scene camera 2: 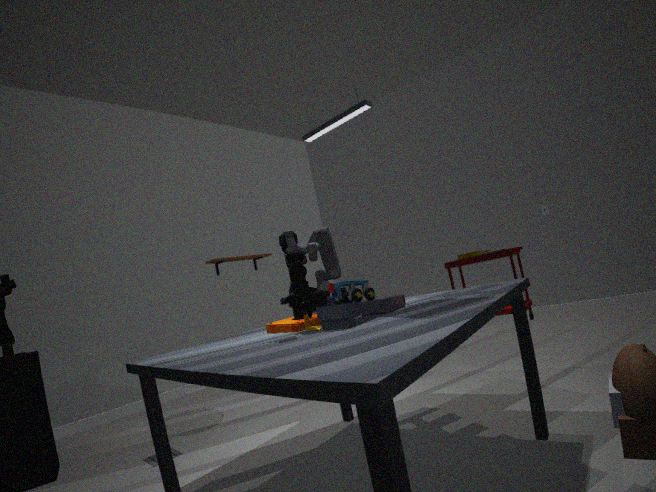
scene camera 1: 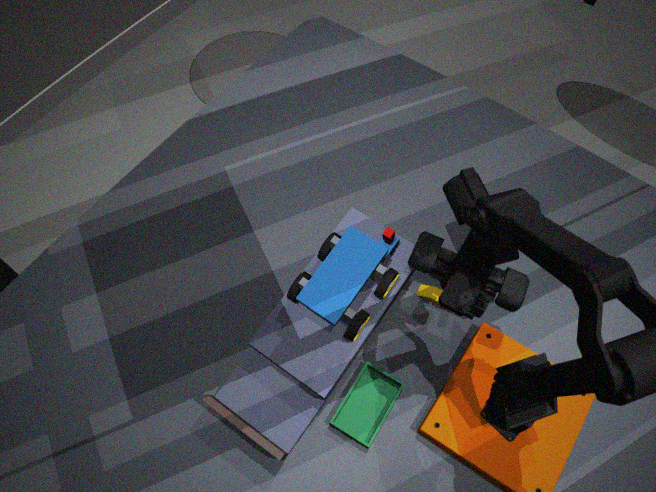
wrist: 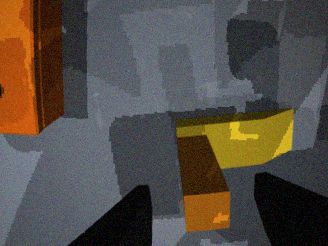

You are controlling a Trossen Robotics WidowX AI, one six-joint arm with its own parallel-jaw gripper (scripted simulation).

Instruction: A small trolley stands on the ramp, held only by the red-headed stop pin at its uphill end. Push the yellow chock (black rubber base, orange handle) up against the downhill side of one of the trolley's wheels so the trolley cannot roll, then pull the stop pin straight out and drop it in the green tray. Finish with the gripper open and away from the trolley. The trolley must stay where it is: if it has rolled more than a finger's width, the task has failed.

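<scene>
My gripper [scene camera 1: 454, 291] is in sight, and I see it as well at [scene camera 2: 306, 318] and at [wrist: 202, 190]. There is a yellow chock [wrist: 206, 145] here, along with a brown strip [scene camera 1: 232, 417]. I also see a blue trolley [scene camera 1: 349, 261], which shows again at [scene camera 2: 353, 294], though in the wrist view the trolley is out of frame.
</scene>
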